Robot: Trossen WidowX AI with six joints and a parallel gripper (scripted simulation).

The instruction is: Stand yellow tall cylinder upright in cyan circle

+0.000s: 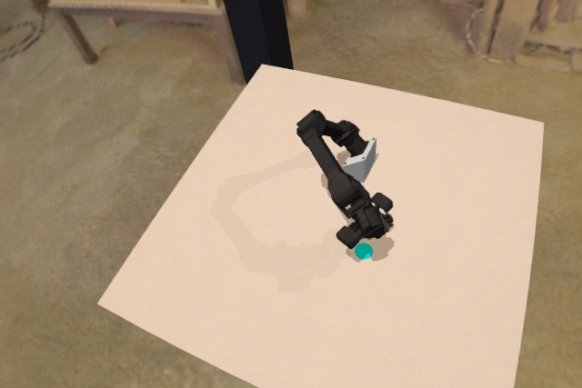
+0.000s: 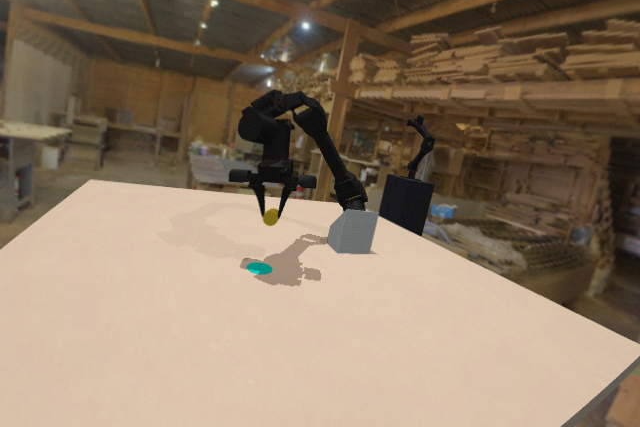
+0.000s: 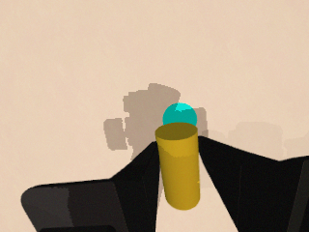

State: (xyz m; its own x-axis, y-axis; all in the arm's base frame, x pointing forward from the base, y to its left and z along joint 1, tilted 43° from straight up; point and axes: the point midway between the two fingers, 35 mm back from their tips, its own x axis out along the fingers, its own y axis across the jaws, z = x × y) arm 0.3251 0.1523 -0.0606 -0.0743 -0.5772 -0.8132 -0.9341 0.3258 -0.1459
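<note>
My gripper tip is 1 cm to the left of the cyan circle and 13 cm above it. The rest, counted from my gripper tip: yellow tall cylinder 1 cm behind, 2 cm to the right.
</note>
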